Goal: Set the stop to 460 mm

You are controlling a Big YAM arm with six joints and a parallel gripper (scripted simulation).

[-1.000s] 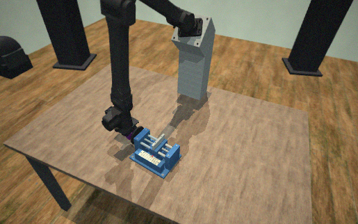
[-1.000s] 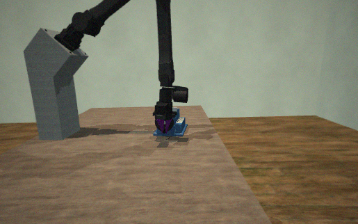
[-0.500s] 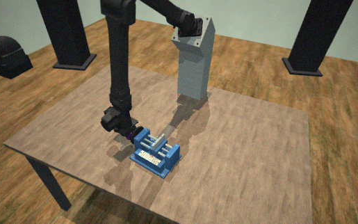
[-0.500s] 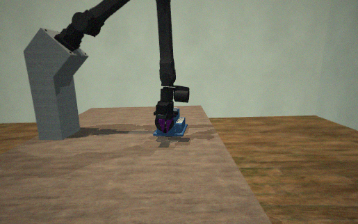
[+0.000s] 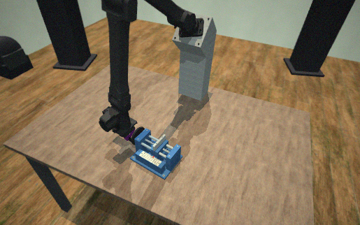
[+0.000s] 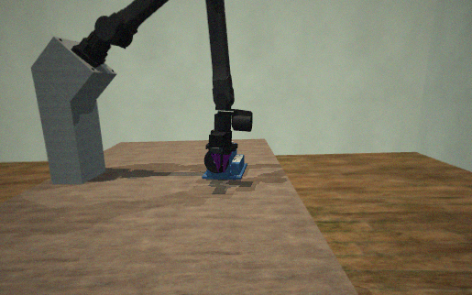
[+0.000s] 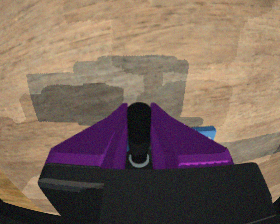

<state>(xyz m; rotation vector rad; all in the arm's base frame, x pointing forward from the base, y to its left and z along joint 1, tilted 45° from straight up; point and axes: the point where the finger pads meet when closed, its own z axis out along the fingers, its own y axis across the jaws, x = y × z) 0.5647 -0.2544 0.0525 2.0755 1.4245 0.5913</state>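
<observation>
Now: the black handwheel 10 mm ahead of my hand and 30 mm to the left of it. The rest, counted from my hand: dark handle: 10 mm ahead, 10 mm to the left; stop fixture: 60 mm ahead, 160 mm to the left, 30 mm above.
</observation>
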